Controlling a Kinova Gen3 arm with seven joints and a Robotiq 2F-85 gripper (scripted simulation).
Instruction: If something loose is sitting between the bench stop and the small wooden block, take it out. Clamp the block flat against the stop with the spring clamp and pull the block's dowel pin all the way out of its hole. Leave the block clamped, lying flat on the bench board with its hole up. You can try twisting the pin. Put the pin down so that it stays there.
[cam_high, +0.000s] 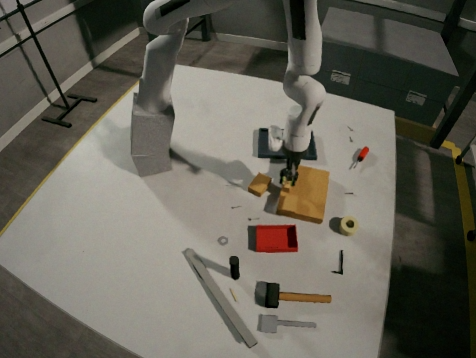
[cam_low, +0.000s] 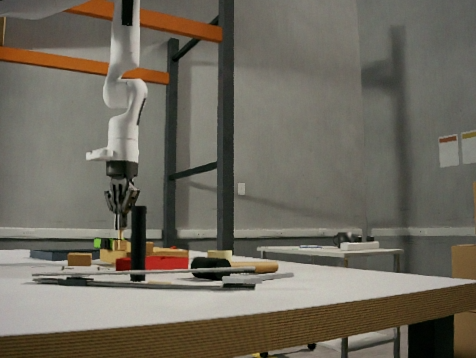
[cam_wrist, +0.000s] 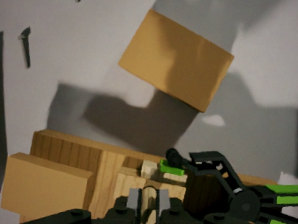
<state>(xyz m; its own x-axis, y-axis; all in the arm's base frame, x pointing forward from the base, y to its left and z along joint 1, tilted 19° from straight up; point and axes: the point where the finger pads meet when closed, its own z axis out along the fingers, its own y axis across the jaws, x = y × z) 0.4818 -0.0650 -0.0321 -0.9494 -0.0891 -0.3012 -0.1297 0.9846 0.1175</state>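
My hand is 20 mm above the dowel pin. Round my hand: pale wooden block: 50 mm below; wooden bench board: 60 mm ahead, 70 mm below; tan wooden block: 90 mm behind, 10 mm to the left, 80 mm below.
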